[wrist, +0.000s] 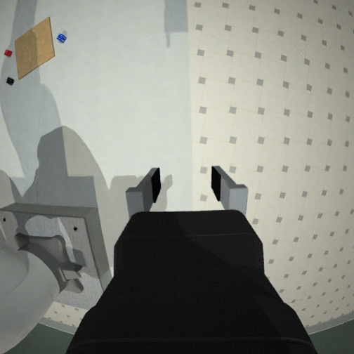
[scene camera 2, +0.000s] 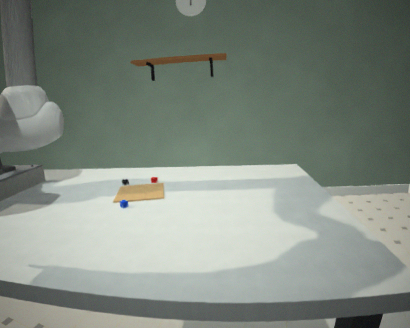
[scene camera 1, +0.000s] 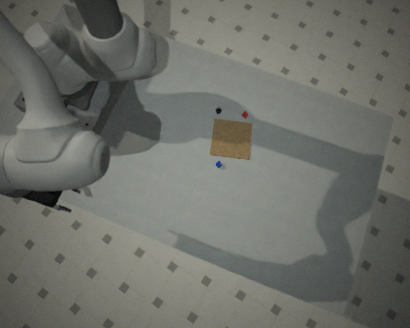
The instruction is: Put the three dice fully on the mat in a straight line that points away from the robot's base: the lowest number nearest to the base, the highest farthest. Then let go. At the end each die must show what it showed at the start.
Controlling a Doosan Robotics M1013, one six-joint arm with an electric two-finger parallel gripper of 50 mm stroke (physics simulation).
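Places are measured from the arm's base along level axes (x ahead, y left, z up), in centimetres.
Where they show: gripper, fingertip midpoint: (scene camera 1: 72, 200); arm's base, link origin: (scene camera 1: 74, 83).
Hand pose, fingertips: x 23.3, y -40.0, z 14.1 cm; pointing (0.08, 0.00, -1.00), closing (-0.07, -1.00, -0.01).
Each offset is from my fingertips to the top centre of the thing. Level surfaces: height alone.
The square tan mat {dx +36.7, dy +38.6, dz -20.2 cm} (scene camera 1: 231, 139) (scene camera 2: 142, 192) (wrist: 35, 48) lies on the table. A blue die {dx +35.0, dy +27.9, dz -19.0 cm} (scene camera 1: 219, 164) (scene camera 2: 124, 204) (wrist: 61, 38) lies on the table off one side of the mat. A black die {dx +29.1, dy +47.6, dz -19.0 cm} (scene camera 1: 218, 110) (scene camera 2: 125, 182) (wrist: 10, 80) and a red die {dx +38.9, dy +48.9, dz -19.0 cm} (scene camera 1: 245, 114) (scene camera 2: 154, 179) (wrist: 8, 53) lie on the table off the opposite side, the black one nearer to the robot's base. The dice are too small for me to read their numbers. My gripper (scene camera 1: 74, 200) (wrist: 185, 177) is open and empty, far from the dice, over the table's edge. It does not show in scene camera 2.
The robot's base plate (wrist: 86, 250) stands on the table at the lower left of the wrist view. The arm (scene camera 1: 55, 155) (scene camera 2: 30, 120) casts shadows over the table {dz -20.6 cm} (scene camera 1: 280, 200) (scene camera 2: 200, 235) and part of the mat. A wooden shelf (scene camera 2: 180, 59) hangs on the wall behind.
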